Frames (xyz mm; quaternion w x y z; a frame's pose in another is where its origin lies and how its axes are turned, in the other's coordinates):
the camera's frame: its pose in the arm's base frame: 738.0 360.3 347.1 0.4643 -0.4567 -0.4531 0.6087
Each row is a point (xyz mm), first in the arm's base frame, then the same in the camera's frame.
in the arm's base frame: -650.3 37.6 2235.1
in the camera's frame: -360.7 -1581.0 1722.4
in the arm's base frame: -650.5 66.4 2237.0
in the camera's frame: -332.8 -1587.3 1719.2
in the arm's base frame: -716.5 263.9 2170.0
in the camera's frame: -120.3 -1543.2 1746.9
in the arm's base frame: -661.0 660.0 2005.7
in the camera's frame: 281.3 -1454.0 1613.9
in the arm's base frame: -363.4 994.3 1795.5
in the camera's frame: 591.9 -1346.8 1244.4
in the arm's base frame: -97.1 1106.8 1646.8
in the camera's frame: 681.8 -1259.8 944.3
